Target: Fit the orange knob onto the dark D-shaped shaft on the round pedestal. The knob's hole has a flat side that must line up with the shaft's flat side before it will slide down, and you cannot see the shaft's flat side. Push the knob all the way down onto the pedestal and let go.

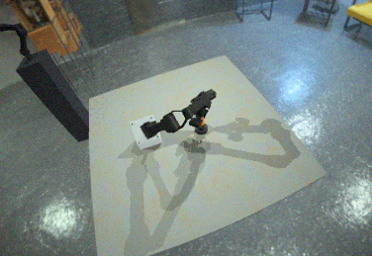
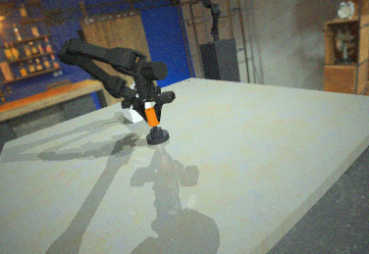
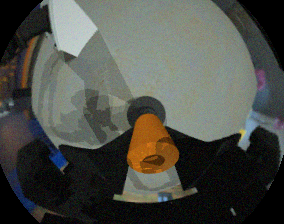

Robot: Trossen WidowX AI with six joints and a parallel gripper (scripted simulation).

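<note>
Right now the orange knob is 2 cm above my gripper tip. The rest, counted from my gripper tip: dark round pedestal (4 cm below).
</note>
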